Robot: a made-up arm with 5 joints.
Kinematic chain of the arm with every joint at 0, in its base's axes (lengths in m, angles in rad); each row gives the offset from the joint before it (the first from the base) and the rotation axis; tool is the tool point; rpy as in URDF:
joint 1: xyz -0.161 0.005 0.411 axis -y
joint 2: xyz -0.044 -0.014 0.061 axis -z
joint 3: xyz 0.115 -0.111 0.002 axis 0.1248 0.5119 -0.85
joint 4: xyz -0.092 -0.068 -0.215 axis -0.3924 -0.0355 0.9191
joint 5: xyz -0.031 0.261 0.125 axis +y
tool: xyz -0.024 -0.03 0.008 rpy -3.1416 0 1.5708
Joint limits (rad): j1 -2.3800..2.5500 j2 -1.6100..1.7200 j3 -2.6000..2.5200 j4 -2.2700..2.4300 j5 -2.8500..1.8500
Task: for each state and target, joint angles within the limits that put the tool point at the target. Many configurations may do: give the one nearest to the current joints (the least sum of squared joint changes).
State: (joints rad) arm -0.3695 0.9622 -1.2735 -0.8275 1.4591
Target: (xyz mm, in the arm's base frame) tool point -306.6 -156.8 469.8
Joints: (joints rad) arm 0.2854 1.6382 -1.0622 -1.1648 1.4665
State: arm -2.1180 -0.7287 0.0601 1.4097 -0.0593
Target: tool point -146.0 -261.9 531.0
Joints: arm -2.2944 -1.1844 0.2479 1.3264 -0.0102
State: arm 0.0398 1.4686 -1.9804 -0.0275 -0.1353
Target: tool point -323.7 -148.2 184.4
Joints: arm 0.3458 1.4178 -1.9531 0.0236 -0.1557
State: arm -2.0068 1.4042 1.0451 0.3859 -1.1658
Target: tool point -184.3 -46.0 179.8
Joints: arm -2.0322 1.2461 1.5272 0.7404 -1.1219
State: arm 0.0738 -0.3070 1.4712 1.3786 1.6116
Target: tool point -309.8 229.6 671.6
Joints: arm -0.2039 -0.8385 1.9168 1.8686 1.5380
